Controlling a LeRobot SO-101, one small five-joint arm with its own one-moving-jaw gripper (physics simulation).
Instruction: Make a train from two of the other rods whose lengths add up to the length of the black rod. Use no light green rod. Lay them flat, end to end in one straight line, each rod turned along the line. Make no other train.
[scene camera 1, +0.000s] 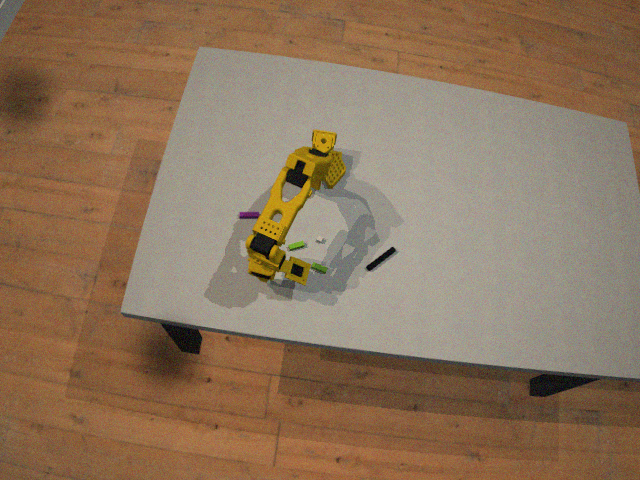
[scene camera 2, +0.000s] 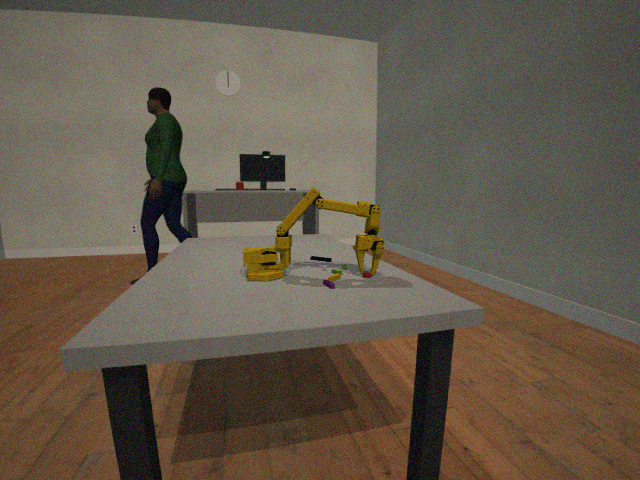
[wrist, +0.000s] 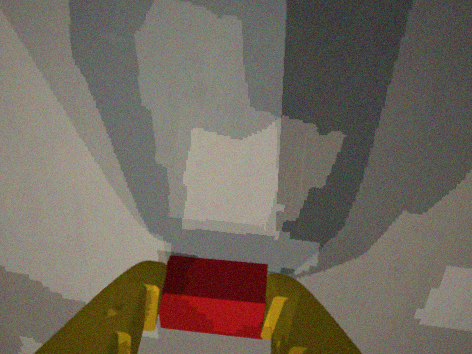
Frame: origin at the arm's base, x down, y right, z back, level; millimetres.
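Seen in the pictures: hand, its tool point: (scene camera 2: 363, 272) (wrist: 162, 287); arm's base, origin of its link: (scene camera 1: 318, 176) (scene camera 2: 271, 275).
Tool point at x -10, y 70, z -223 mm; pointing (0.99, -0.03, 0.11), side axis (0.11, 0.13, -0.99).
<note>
Pixels of each thing's top centre, then the offset from my tool point to it. Level surfaces: height alone.
- short red rod, centre of its top: (wrist: 210, 316) (scene camera 2: 367, 273) dx +0, dy +6, dz -9 mm
- black rod, centre of its top: (scene camera 1: 381, 257) (scene camera 2: 320, 257) dx +0, dy -218, dz +54 mm
- purple rod, centre of its top: (scene camera 1: 249, 214) (scene camera 2: 328, 281) dx +0, dy +58, dz +107 mm
- yellow rod, centre of its top: (scene camera 2: 334, 275) dx +0, dy +9, dz +79 mm
- small white block, centre of its top: (scene camera 1: 320, 238) dx +0, dy -91, dz +76 mm
- grey table, height of its surface: dx +10 mm
My gripper (scene camera 2: 367, 273) (wrist: 217, 296) is shut on a short red rod (scene camera 2: 367, 275) (wrist: 214, 314), at or just above the table; the arm hides both in scene camera 1. A black rod (scene camera 1: 381, 258) (scene camera 2: 321, 258) lies to the right in scene camera 1. A purple rod (scene camera 1: 249, 214) (scene camera 2: 328, 283) lies at the left, partly beside the arm. A yellow rod (scene camera 2: 334, 277) lies close to the purple one; it is hidden in scene camera 1. One light green rod (scene camera 1: 296, 245) (scene camera 2: 336, 271) and another light green rod (scene camera 1: 318, 268) (scene camera 2: 344, 266) lie apart.
A small white block (scene camera 1: 321, 239) lies near the light green rods. The arm's base (scene camera 2: 265, 277) stands on the grey table (scene camera 1: 465, 180) (scene camera 2: 258, 315). The table's edge runs beyond the gripper. A person (scene camera 2: 164, 144) stands behind, near a desk with a monitor (scene camera 2: 262, 167).
</note>
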